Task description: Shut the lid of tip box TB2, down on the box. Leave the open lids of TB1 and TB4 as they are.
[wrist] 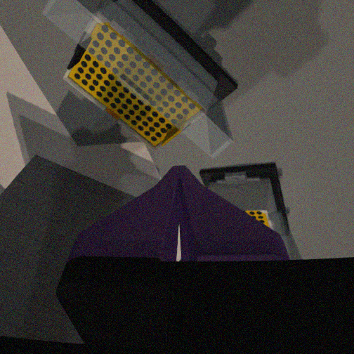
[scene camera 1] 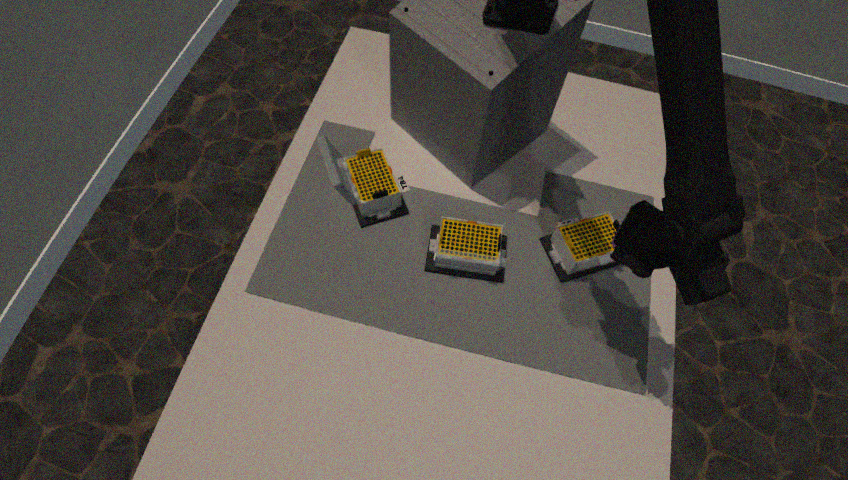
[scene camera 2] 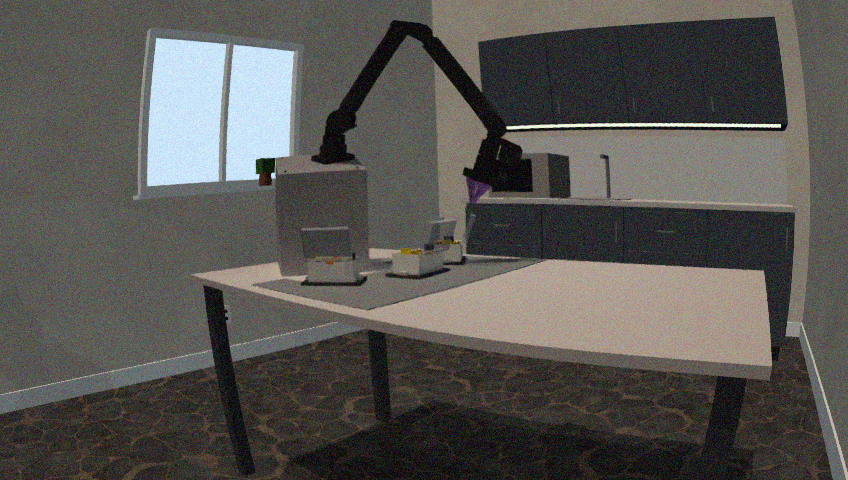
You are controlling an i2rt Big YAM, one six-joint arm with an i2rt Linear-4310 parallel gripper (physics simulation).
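Places are measured from the arm's base along level axes (x ahead, y left, z up), in centimetres.
Pixels of known places: gripper, fingertip midpoint: [scene camera 1: 616, 247] [scene camera 2: 471, 204]; arm's base, link origin: [scene camera 1: 520, 11] [scene camera 2: 332, 160].
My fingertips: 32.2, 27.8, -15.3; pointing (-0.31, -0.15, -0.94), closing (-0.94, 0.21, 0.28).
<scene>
Ahead of a thing's pixels: the offset from my fingertips to its top centre, as dx, dy, dz. "*": to the spot under its first point. Level surfaces: height alone.
TB2 is the right-hand tip box {-9.7, -2.2, -11.3} [scene camera 1: 586, 239] [scene camera 2: 455, 252] [wrist: 110, 92], with yellow perforated racks. Its clear lid {* +0.5, -2.0, -8.7} [scene camera 2: 470, 233] [wrist: 210, 136] stands open, upright on the side away from the arm's base; the arm hides it in scene camera 1. My gripper [scene camera 1: 614, 242] [scene camera 2: 474, 201] [wrist: 178, 176] is shut and empty, fingers pointing down, a little above the lid's top in scene camera 2. TB1 [scene camera 1: 470, 239] [scene camera 2: 413, 263] [wrist: 258, 216] is the middle box, its lid {* +8.6, -22.7, -5.8} [scene camera 2: 443, 229] open. TB4 [scene camera 1: 371, 175] [scene camera 2: 330, 272] is on the left, its lid {-2.6, -52.5, -2.6} [scene camera 1: 329, 159] [scene camera 2: 325, 242] open.
The grey base block [scene camera 1: 440, 107] [scene camera 2: 321, 220] [wrist: 40, 225] stands behind the boxes, with the arm mounted on it. The boxes stand on a grey mat {dz -17.9} [scene camera 1: 416, 315] [scene camera 2: 368, 297] on the pale table {dz -18.2} [scene camera 1: 386, 410] [scene camera 2: 595, 315]. TB2 stands near the table's right edge in scene camera 1.
</scene>
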